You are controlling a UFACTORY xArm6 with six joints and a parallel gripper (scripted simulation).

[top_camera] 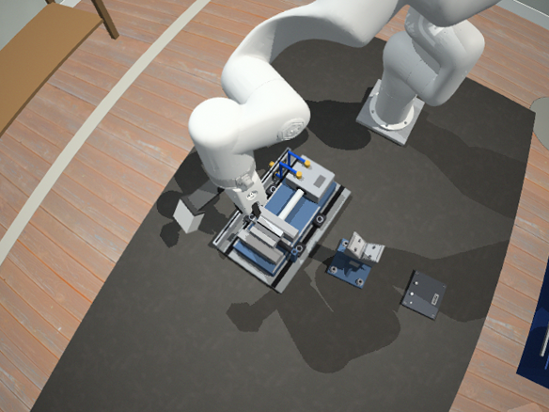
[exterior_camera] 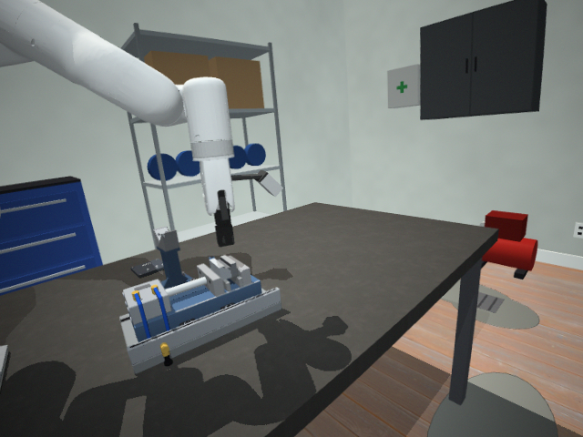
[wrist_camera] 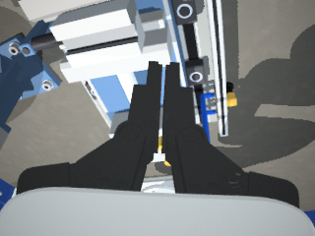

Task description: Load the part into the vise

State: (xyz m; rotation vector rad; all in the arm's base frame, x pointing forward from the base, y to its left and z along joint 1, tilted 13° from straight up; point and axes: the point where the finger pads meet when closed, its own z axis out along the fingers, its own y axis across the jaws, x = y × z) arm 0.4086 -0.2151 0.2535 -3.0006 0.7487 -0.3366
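Now: hand 8 cm above the part, 5 cm to the right of it and 2 cm short of it. From my hand the other things lie so: moving jaw (11 cm below, 6 cm to the left, 2 cm behind); then fixed jaw (11 cm below, 5 cm ahead, 4 cm to the left); then work stop (10 cm to the left, 9 cm below, 3 cm ahead).
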